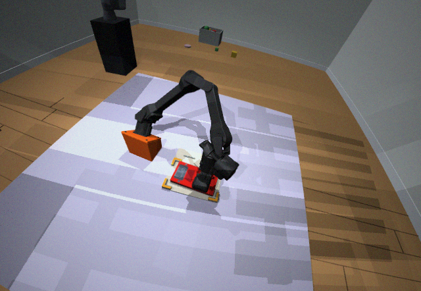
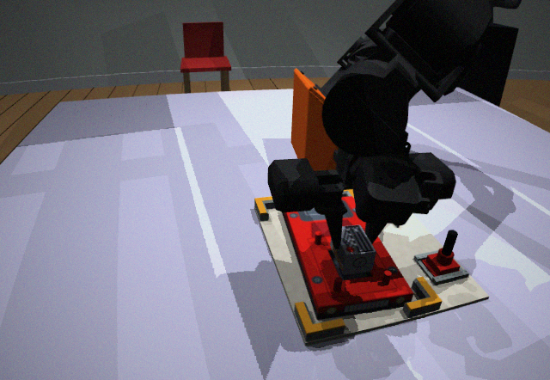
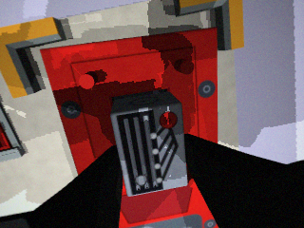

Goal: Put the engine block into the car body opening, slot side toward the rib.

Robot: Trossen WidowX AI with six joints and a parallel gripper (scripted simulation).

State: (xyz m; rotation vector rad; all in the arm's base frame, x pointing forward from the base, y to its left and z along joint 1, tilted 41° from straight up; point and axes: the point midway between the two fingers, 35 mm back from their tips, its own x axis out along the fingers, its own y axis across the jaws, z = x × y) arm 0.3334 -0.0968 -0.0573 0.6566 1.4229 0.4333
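Now: the grey engine block 1 cm below my gripper tip. Also, from my gripper tip: black post (3 cm ahead, 12 cm to the left, 2 cm below).
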